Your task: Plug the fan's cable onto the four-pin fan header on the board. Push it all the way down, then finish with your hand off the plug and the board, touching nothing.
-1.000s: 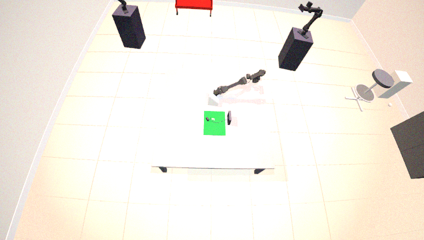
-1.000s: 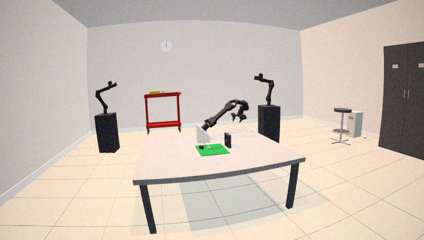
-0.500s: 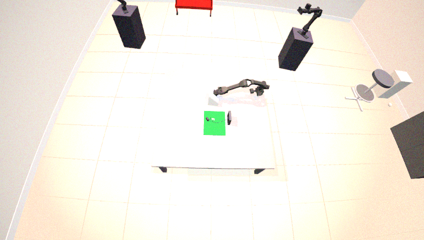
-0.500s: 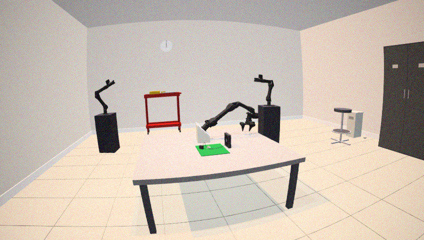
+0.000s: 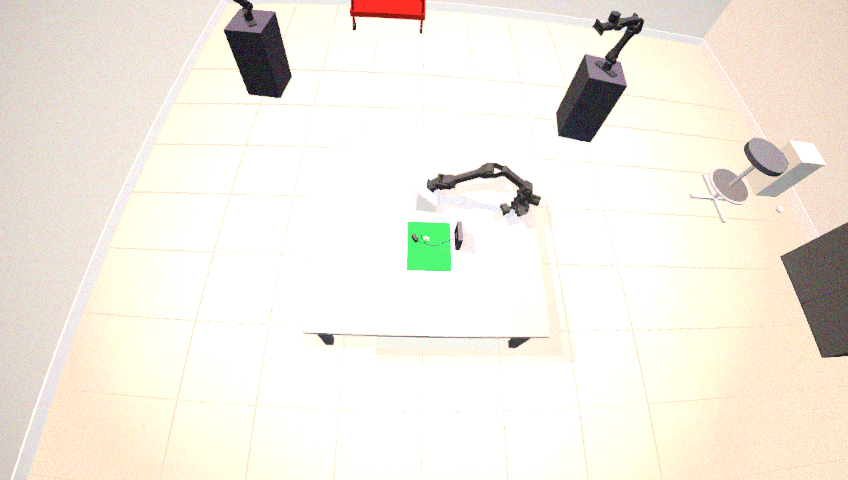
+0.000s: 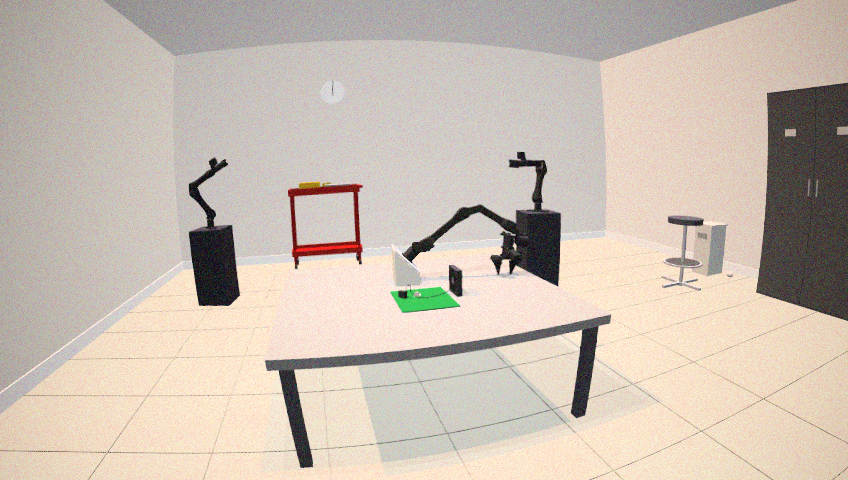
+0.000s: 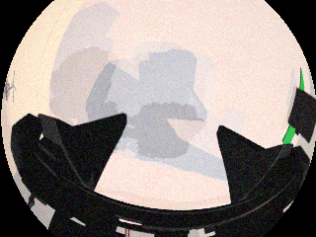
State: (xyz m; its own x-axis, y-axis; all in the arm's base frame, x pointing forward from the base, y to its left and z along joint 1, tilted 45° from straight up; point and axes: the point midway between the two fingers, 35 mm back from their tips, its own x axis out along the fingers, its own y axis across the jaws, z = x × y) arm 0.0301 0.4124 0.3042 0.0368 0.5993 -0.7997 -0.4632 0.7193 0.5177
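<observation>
My gripper tip is now 27 cm short of the dark fan plug, 54 cm to the left of it and 1 cm below it. From my gripper tip the other things lie so: green board (30 cm ahead, 46 cm to the right, 2 cm below); white four-pin header (25 cm ahead, 48 cm to the right, 1 cm below); black fan (23 cm ahead, 31 cm to the right, 5 cm above).
</observation>
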